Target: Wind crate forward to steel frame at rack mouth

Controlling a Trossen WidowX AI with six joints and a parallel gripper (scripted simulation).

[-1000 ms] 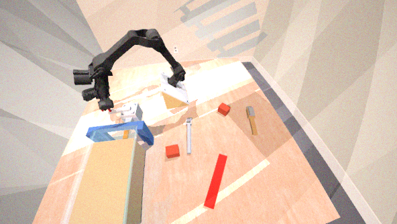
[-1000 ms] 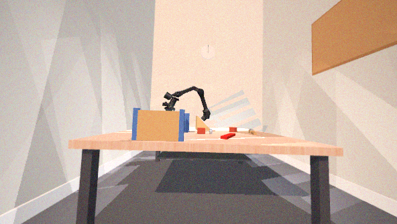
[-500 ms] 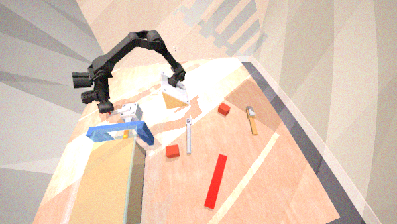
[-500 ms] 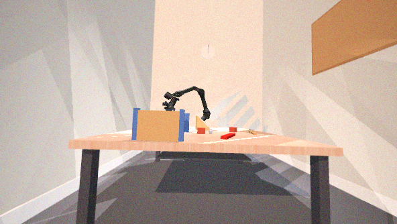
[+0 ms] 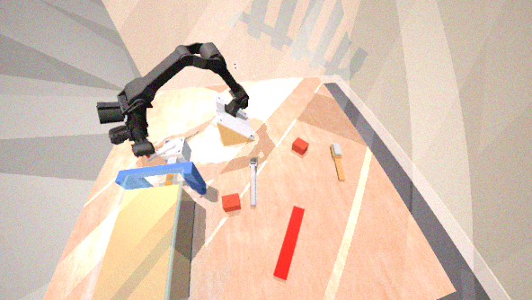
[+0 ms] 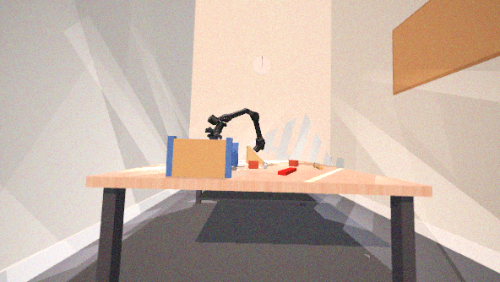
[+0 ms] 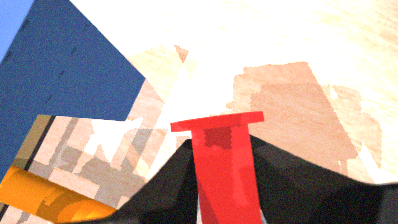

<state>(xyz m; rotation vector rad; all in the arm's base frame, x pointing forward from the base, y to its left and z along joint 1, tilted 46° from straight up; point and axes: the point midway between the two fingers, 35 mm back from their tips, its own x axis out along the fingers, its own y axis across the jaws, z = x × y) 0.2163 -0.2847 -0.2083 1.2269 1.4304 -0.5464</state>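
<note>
Right now the grey crank arm is 3 cm behind my gripper tip, 5 cm to the left of it and 3 cm below it. Round my gripper tip: blue steel frame (10 cm ahead, 9 cm to the left, 3 cm below); then grey winch (7 cm behind, 9 cm to the left, 10 cm below); then red grip (1 cm behind, 1 cm to the left).
</note>
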